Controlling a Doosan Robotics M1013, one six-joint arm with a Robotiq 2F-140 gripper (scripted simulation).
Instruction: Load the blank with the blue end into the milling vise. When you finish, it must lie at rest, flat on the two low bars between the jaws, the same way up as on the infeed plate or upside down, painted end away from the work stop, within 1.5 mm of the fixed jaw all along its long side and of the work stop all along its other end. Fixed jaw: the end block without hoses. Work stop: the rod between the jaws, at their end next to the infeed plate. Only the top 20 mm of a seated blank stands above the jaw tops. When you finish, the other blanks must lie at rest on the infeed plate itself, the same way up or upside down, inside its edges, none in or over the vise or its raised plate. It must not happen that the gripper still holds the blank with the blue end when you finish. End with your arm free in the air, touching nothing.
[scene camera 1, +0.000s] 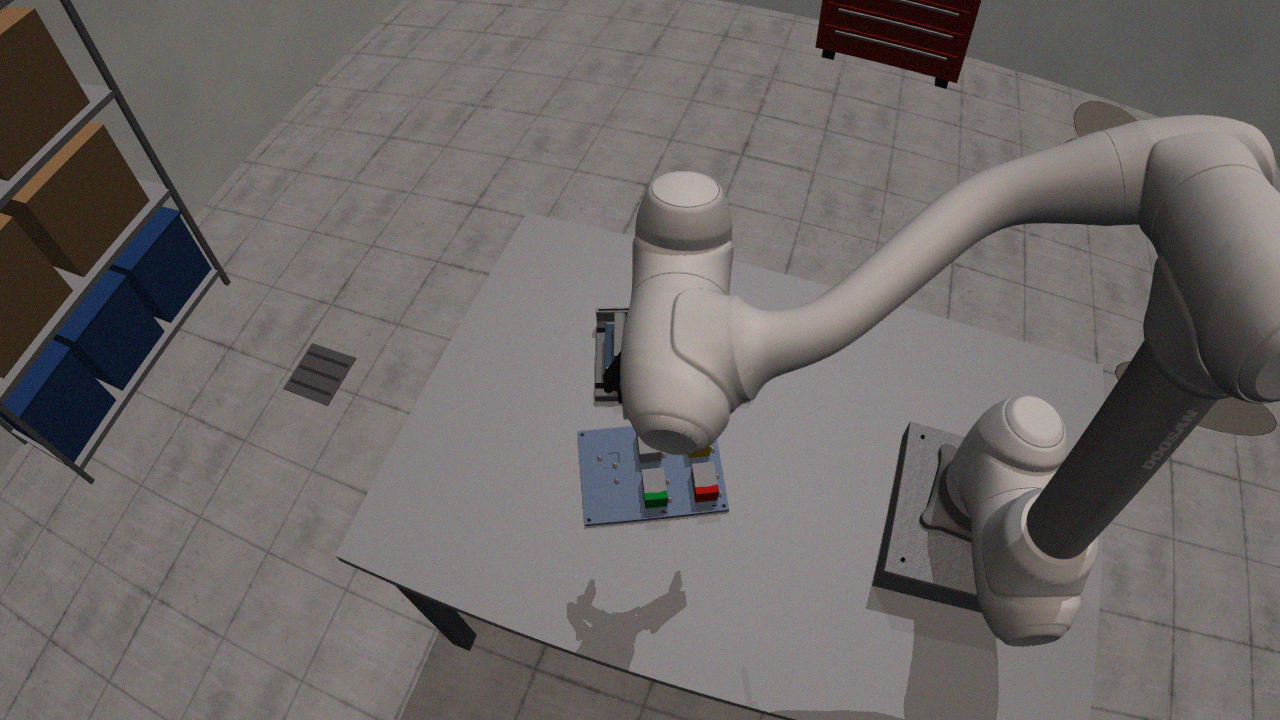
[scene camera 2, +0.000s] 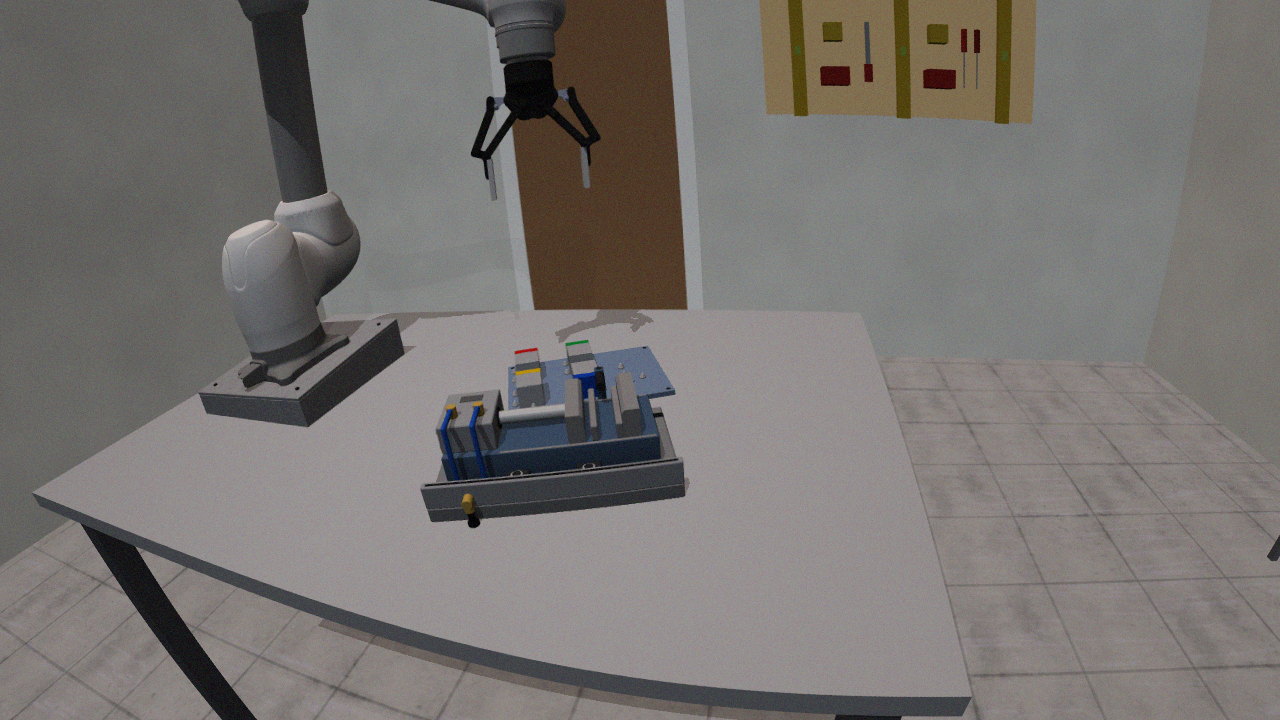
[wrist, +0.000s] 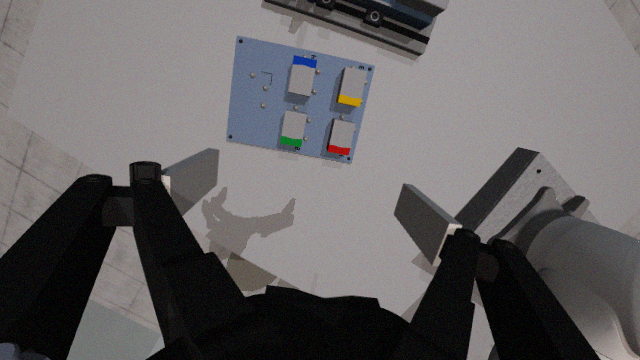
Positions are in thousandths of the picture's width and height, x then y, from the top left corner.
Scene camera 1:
red-ended blank: 551, 676
green-ended blank: 511, 674
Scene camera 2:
my gripper: 422, 267
yellow-ended blank: 414, 537
vise: 432, 601
hosed end block: 382, 602
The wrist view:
my gripper: 487, 510
red-ended blank: 534, 371
green-ended blank: 460, 340
yellow-ended blank: 551, 229
